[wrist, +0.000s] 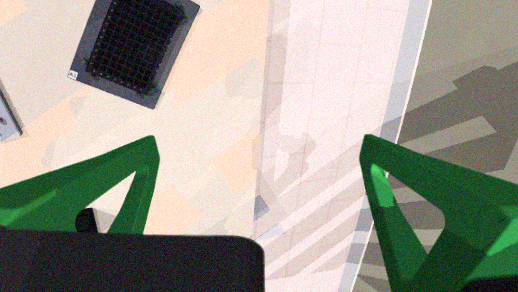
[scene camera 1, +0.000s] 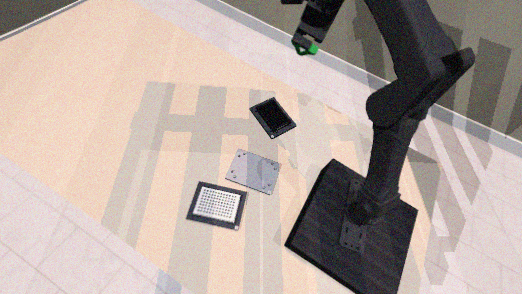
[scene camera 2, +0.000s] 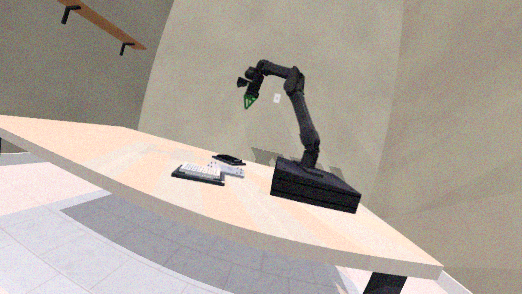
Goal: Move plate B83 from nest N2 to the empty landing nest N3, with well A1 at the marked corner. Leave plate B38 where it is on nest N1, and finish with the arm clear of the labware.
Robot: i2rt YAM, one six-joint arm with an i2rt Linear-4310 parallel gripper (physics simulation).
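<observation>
A black well plate [scene camera 1: 273,115] [scene camera 2: 229,159] [wrist: 137,45] sits on a dark nest [scene camera 1: 283,131] [wrist: 84,52] with a small white corner label [wrist: 73,75]. A white well plate [scene camera 1: 217,204] [scene camera 2: 200,171] sits on another dark nest [scene camera 1: 212,223] with a pale corner mark [scene camera 1: 236,227]. Between them lies an empty silver-grey nest [scene camera 1: 245,170] [scene camera 2: 234,171] with small pins; its corner [wrist: 7,127] shows in the wrist view. Plate and nest names cannot be read. My gripper [scene camera 1: 305,51] [scene camera 2: 248,106] [wrist: 259,146] is open and empty, high above the table, beyond the black plate.
The arm's black base [scene camera 1: 320,220] [scene camera 2: 315,186] stands on the wooden table [scene camera 2: 260,225], close to the silver nest. The table edge and pale floor [wrist: 320,75] show under the gripper in the wrist view. A wall shelf [scene camera 2: 102,22] is at upper left in scene camera 2.
</observation>
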